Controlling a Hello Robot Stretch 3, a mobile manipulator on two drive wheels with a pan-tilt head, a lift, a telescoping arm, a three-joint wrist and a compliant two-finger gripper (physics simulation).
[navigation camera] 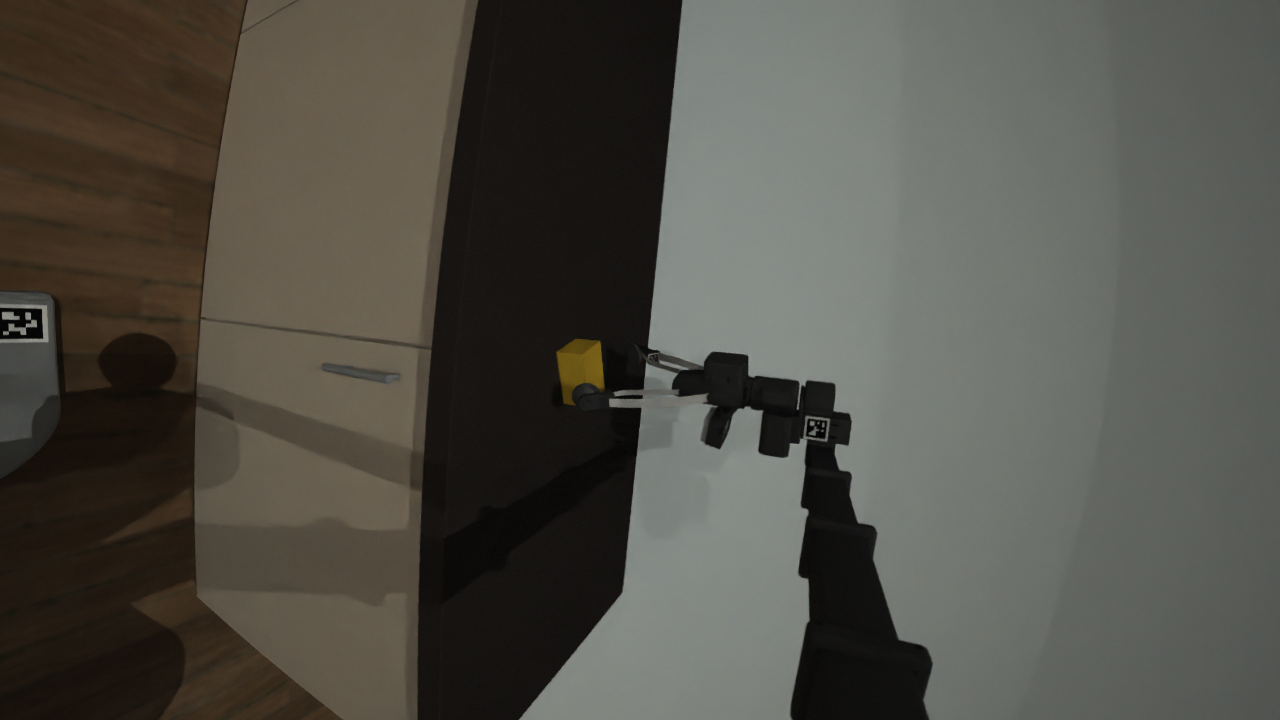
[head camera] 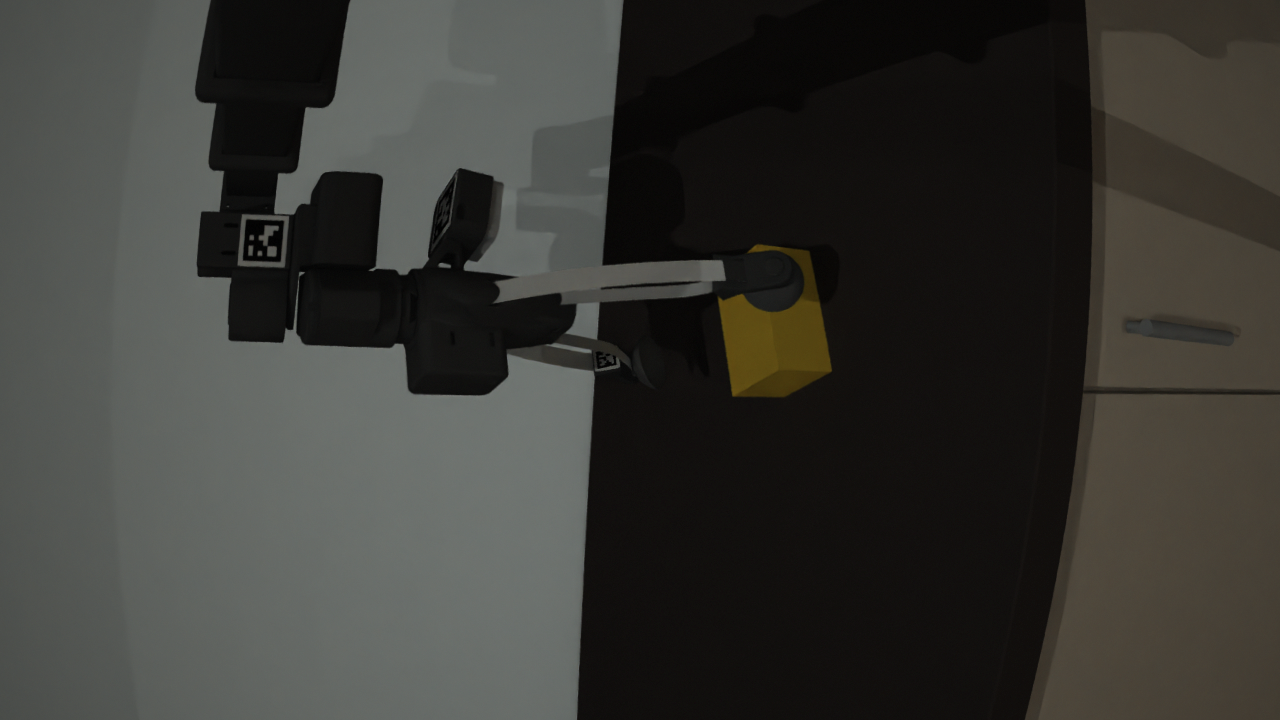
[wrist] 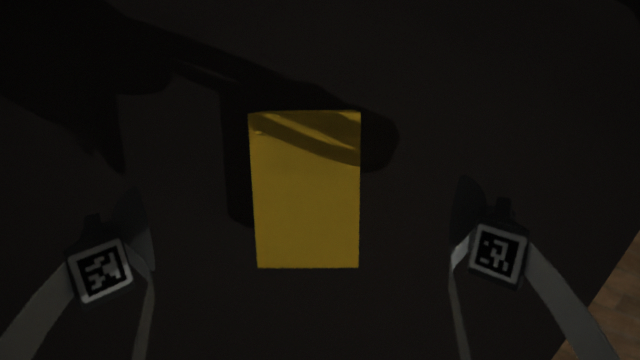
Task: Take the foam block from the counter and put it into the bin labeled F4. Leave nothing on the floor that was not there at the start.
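Places are measured from the robot's base along level axes (x ahead, y left, z up), in millimetres.
Where they show: gripper, fingertip midpoint: (navigation camera: 602,372) (head camera: 727,326) (wrist: 302,210).
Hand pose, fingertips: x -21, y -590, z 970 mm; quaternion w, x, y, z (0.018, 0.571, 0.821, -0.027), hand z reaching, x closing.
Observation:
Each offset is from my fingertips to the top centre of the thing. "spot": to the spot under its first point. Level surfaces: height alone.
The yellow foam block @[dx -4, dy -1, dz -14 mm] (head camera: 787,344) (navigation camera: 577,365) (wrist: 309,195) lies on the dark counter @[dz -59 mm] (head camera: 805,537) (navigation camera: 554,179) (wrist: 425,65). My gripper (head camera: 711,322) (navigation camera: 612,376) (wrist: 302,210) is open, tilted down above the counter. In the wrist view the block shows centrally between the two spread fingers, with bare counter on both sides of it. In the head view one fingertip overlaps the block's upper end, and the other is left of the block. Whether the fingertips are down at block height is hard to tell. The bin labeled F4 does not show in these views.
Beige cabinet fronts @[spot: dx +148, dy +211, dz -308 mm] (head camera: 1181,537) (navigation camera: 331,205) with a grey handle @[spot: dx -6, dy +254, dz -212 mm] (head camera: 1186,332) (navigation camera: 359,372) are below the counter's front edge. A pale wall (head camera: 358,537) (navigation camera: 984,268) stands behind it. Wooden floor @[dz -969 mm] (navigation camera: 107,179) (wrist: 620,300) and part of my grey base (navigation camera: 26,385) show.

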